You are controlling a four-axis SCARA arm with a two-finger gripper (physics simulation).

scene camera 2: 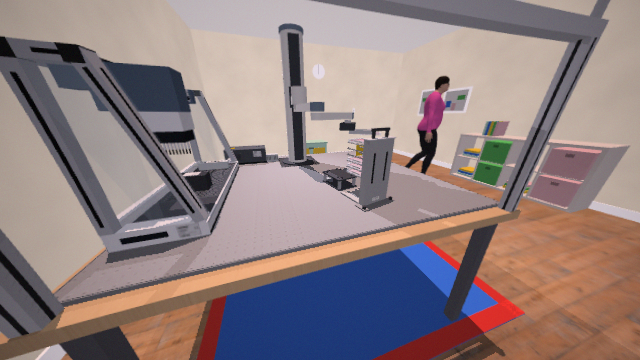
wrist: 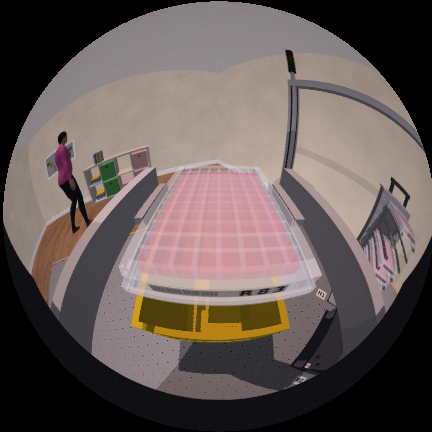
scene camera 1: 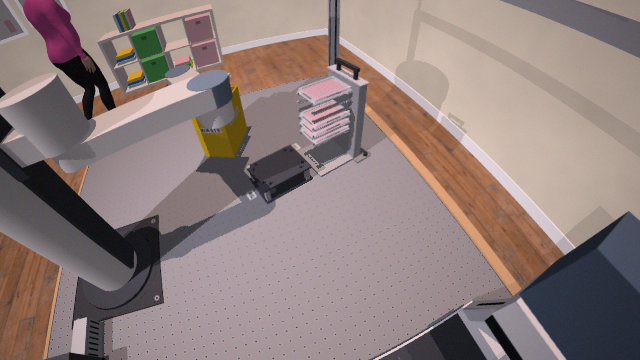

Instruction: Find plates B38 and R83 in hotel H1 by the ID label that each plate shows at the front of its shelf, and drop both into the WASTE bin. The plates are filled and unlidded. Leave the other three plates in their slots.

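Pixels of known places: gripper, fingertip midpoint: point(wrist: 218, 175); arm's base, origin of the base link: point(scene camera 2: 297, 162) point(scene camera 1: 120, 269).
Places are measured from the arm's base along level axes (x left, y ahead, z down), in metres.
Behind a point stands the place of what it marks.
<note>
My gripper point(scene camera 2: 361, 131) @(z -0.279, x 0.405, y 0.453 m) point(wrist: 218, 175) @(z -0.279, x 0.405, y 0.453 m) is shut on a pink-filled, unlidded plate point(wrist: 220, 235) @(z -0.275, x 0.354, y 0.424 m) whose front label reads R83. The plate is level and above the open yellow WASTE bin point(scene camera 1: 220, 142) @(z -0.083, x 0.311, y 0.417 m) point(wrist: 215, 335) @(z -0.213, x 0.323, y 0.403 m), which shows below its labelled edge in the wrist view. In scene camera 1 the arm hides the gripper and the held plate. Hotel H1 point(scene camera 1: 358, 120) @(z -0.173, x 0.117, y 0.828 m) point(scene camera 2: 378, 175) @(z -0.144, x 0.190, y 0.834 m) point(wrist: 375, 215) @(z -0.221, x 0.243, y 0.791 m) holds a top plate point(scene camera 1: 326, 90) @(z -0.278, x 0.151, y 0.739 m) and, below a gap, several stacked pink plates point(scene camera 1: 325, 122) @(z -0.192, x 0.122, y 0.723 m). Their ID labels are not readable. Much of the bin's inside is hidden by the held plate.
A low black stand point(scene camera 1: 280, 164) @(z -0.073, x 0.133, y 0.581 m) point(scene camera 2: 340, 174) @(z -0.073, x 0.130, y 0.587 m) point(wrist: 320, 345) @(z -0.073, x 0.177, y 0.530 m) stands between the bin and the hotel. A large framed machine point(scene camera 2: 145, 95) @(z -0.430, x -0.534, y 0.778 m) stands at the far side from the bin. A person point(scene camera 1: 57, 40) point(scene camera 2: 434, 115) point(wrist: 64, 167) is beyond the table near a shelf unit.
</note>
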